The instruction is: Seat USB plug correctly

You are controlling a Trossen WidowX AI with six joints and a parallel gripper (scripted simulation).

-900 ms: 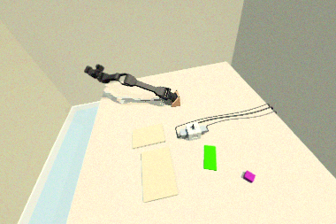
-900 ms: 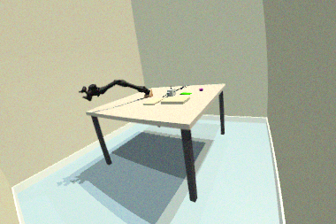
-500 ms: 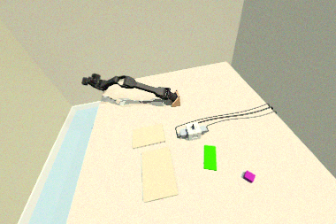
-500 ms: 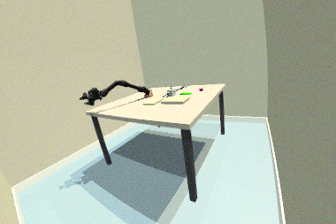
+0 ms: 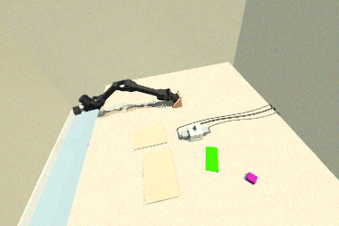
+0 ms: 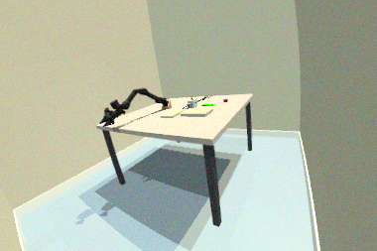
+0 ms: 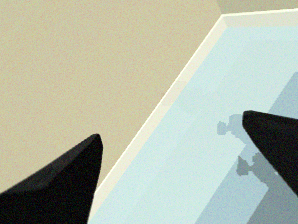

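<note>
Now: gripper tip 76 cm to the right of the dark USB plug, 50 cm short of it and 3 cm below it. Also, from my gripper tip: green flat block 79 cm to the left, 67 cm ahead, 6 cm below; USB socket 76 cm to the left, 50 cm ahead; magenta block 92 cm to the left, 82 cm ahead, 5 cm below.
</note>
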